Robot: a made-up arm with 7 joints. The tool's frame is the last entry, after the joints.
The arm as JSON. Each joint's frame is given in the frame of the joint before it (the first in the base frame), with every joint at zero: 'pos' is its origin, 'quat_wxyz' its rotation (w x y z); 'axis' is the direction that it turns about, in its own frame. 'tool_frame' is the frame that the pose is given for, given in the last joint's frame.
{
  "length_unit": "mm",
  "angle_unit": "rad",
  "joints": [
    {
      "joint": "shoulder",
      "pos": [
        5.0,
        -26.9,
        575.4
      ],
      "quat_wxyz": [
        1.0,
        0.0,
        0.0,
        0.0
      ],
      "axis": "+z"
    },
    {
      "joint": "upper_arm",
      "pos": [
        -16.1,
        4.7,
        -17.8
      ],
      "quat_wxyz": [
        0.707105,
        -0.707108,
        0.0,
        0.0
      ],
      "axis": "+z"
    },
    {
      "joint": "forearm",
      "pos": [
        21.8,
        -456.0,
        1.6
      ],
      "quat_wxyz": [
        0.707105,
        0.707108,
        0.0,
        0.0
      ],
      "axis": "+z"
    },
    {
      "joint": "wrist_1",
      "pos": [
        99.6,
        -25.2,
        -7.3
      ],
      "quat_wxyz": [
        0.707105,
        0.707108,
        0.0,
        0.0
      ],
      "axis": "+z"
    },
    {
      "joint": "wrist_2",
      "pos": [
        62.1,
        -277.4,
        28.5
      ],
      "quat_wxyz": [
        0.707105,
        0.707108,
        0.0,
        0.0
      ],
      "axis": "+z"
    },
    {
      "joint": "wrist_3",
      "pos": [
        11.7,
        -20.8,
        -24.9
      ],
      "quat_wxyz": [
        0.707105,
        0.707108,
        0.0,
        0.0
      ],
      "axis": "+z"
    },
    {
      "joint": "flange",
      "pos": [
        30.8,
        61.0,
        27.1
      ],
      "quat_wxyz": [
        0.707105,
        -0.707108,
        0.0,
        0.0
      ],
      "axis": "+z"
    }
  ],
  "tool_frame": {
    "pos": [
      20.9,
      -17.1,
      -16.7
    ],
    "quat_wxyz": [
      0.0,
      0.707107,
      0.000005,
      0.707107
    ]
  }
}
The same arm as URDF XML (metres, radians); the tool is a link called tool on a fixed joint. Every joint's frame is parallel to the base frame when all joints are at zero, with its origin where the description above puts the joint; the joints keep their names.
<robot name="arm">
  <joint name="shoulder" type="continuous">
    <parent link="base_link"/>
    <child link="link1"/>
    <origin xyz="0.0050 -0.0269 0.5754" rpy="0.0000 0.0000 0.0000"/>
    <axis xyz="0 0 1"/>
  </joint>
  <joint name="upper_arm" type="continuous">
    <parent link="link1"/>
    <child link="link2"/>
    <origin xyz="-0.0161 0.0047 -0.0178" rpy="0.0000 0.0000 0.0000"/>
    <axis xyz="0 1 0"/>
  </joint>
  <joint name="forearm" type="continuous">
    <parent link="link2"/>
    <child link="link3"/>
    <origin xyz="0.0218 0.0016 0.4560" rpy="0.0000 0.0000 0.0000"/>
    <axis xyz="0 0 1"/>
  </joint>
  <joint name="wrist_1" type="continuous">
    <parent link="link3"/>
    <child link="link4"/>
    <origin xyz="0.0996 -0.0252 -0.0073" rpy="0.0000 0.0000 0.0000"/>
    <axis xyz="0 -1 0"/>
  </joint>
  <joint name="wrist_2" type="continuous">
    <parent link="link4"/>
    <child link="link5"/>
    <origin xyz="0.0621 -0.0285 -0.2774" rpy="0.0000 0.0000 0.0000"/>
    <axis xyz="0 0 -1"/>
  </joint>
  <joint name="wrist_3" type="continuous">
    <parent link="link5"/>
    <child link="link6"/>
    <origin xyz="0.0117 0.0208 0.0249" rpy="0.0000 0.0000 0.0000"/>
    <axis xyz="0 1 0"/>
  </joint>
  <joint name="flange" type="continuous">
    <parent link="link6"/>
    <child link="link7"/>
    <origin xyz="0.0308 0.0271 -0.0610" rpy="0.0000 0.0000 0.0000"/>
    <axis xyz="0 0 -1"/>
  </joint>
  <joint name="tool_fixed" type="fixed">
    <parent link="link7"/>
    <child link="tool"/>
    <origin xyz="0.0209 0.0171 0.0167" rpy="0.0000 1.5708 0.0000"/>
  </joint>
  <link name="base_link"/>
  <link name="link1"/>
  <link name="link2"/>
  <link name="link3"/>
  <link name="link4"/>
  <link name="link5"/>
  <link name="link6"/>
  <link name="link7"/>
  <link name="tool"/>
</robot>

